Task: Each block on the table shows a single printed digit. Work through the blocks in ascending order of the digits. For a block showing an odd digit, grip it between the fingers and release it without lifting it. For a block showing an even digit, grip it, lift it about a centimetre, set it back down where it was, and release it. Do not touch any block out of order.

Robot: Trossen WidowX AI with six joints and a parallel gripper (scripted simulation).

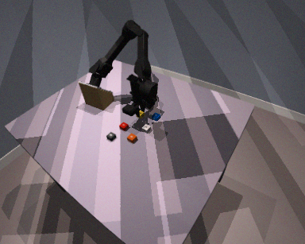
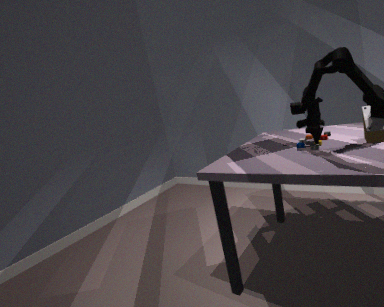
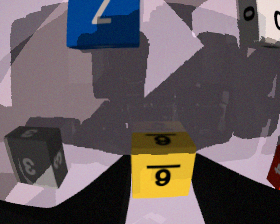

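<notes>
Now: gripper tip right at the yellow block. The rest, counted from my gripper tip: grey block (8 cm to the left, 1 cm behind); white block (9 cm ahead, 5 cm to the right); blue block (7 cm ahead, 4 cm to the left).
</notes>
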